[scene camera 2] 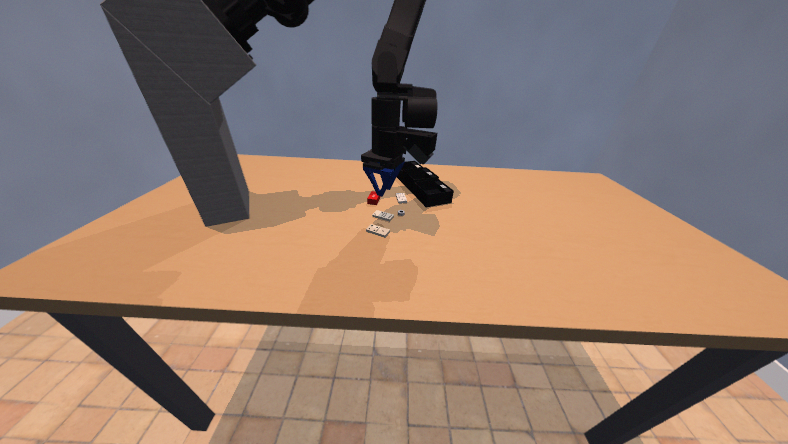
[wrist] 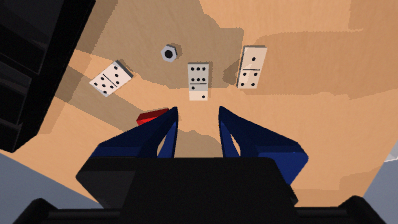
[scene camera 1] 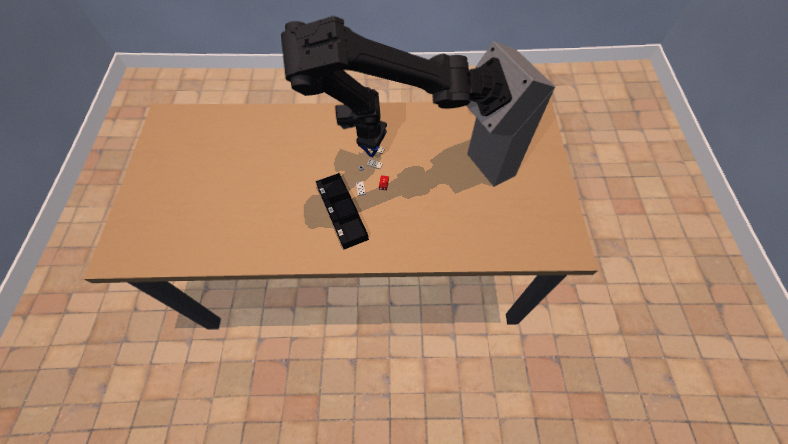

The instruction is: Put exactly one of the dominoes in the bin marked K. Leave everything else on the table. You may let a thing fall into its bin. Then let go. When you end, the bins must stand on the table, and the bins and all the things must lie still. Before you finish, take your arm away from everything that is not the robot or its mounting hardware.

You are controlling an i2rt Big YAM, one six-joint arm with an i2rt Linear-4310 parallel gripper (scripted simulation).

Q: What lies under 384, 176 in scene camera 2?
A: My gripper.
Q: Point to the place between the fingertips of my gripper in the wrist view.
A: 198, 112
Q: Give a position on a black bin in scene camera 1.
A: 349, 227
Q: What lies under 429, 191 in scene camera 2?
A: A black bin.
